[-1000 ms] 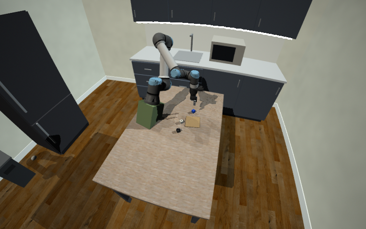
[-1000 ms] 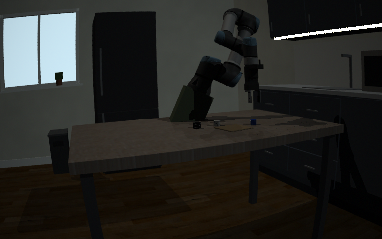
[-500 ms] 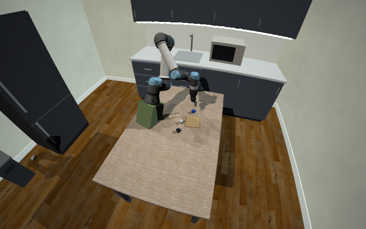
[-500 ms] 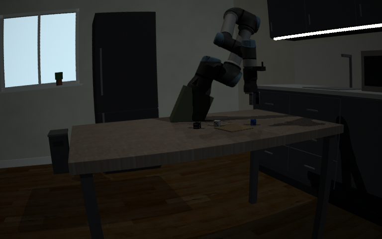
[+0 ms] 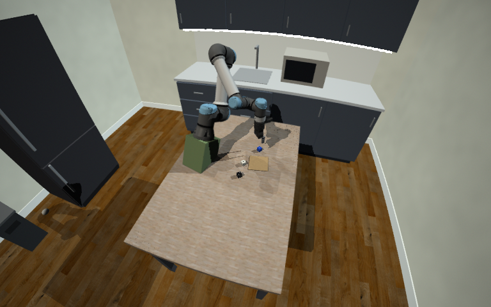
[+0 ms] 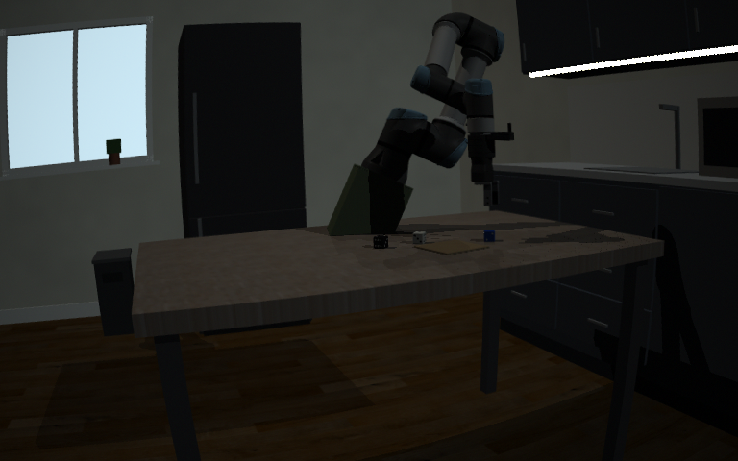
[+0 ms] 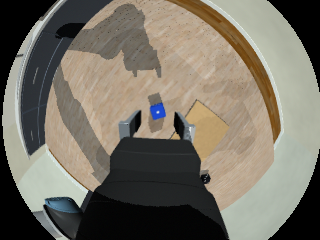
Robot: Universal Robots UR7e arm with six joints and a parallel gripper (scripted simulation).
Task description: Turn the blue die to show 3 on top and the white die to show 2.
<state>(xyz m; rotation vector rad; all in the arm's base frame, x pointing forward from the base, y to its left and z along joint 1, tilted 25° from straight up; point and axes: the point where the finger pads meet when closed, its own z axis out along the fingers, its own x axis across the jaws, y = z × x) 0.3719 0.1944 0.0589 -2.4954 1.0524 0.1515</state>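
Now: hand 1 cm past the blue die and 10 cm above it. The rest, counted from my hand: black die 5 cm behind, 30 cm to the right, 10 cm below; white die 6 cm behind, 19 cm to the right, 10 cm below; tan mat 4 cm ahead, 14 cm to the right, 12 cm below.
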